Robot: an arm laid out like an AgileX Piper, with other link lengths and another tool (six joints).
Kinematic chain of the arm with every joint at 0, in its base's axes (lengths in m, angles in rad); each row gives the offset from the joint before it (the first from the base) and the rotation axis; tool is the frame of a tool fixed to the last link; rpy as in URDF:
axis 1: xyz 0 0 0.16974 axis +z
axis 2: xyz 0 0 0 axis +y
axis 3: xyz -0.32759 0 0.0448 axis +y
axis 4: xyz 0.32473 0 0.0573 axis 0.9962 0 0.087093
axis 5: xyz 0 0 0 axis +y
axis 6: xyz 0.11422 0 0.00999 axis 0.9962 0 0.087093
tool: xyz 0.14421 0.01 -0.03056 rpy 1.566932 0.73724 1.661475
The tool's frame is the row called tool.
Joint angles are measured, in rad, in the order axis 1, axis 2, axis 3, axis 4, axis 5, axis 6. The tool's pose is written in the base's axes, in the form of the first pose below.
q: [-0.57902, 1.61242, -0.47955, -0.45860, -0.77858, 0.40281]
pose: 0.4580 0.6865 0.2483 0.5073 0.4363 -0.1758 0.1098
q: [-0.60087, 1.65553, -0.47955, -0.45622, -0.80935, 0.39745]
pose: 0.4679 0.6828 0.2477 0.5036 0.4337 -0.1834 0.0969
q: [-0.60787, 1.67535, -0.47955, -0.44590, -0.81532, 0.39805]
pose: 0.4777 0.6793 0.2470 0.4994 0.4318 -0.1871 0.0895
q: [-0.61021, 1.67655, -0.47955, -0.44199, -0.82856, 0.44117]
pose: 0.4901 0.6644 0.2616 0.5001 0.4336 -0.1868 0.0929
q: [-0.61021, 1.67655, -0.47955, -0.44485, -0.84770, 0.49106]
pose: 0.4991 0.6491 0.2803 0.5011 0.4366 -0.1842 0.0982
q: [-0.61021, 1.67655, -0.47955, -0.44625, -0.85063, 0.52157]
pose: 0.5067 0.6409 0.2898 0.4985 0.4375 -0.1828 0.0994
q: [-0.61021, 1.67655, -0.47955, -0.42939, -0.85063, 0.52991]
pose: 0.5148 0.6328 0.2915 0.4996 0.4375 -0.1853 0.1004
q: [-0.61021, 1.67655, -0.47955, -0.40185, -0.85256, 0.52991]
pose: 0.5235 0.6229 0.2907 0.5034 0.4374 -0.1899 0.1020
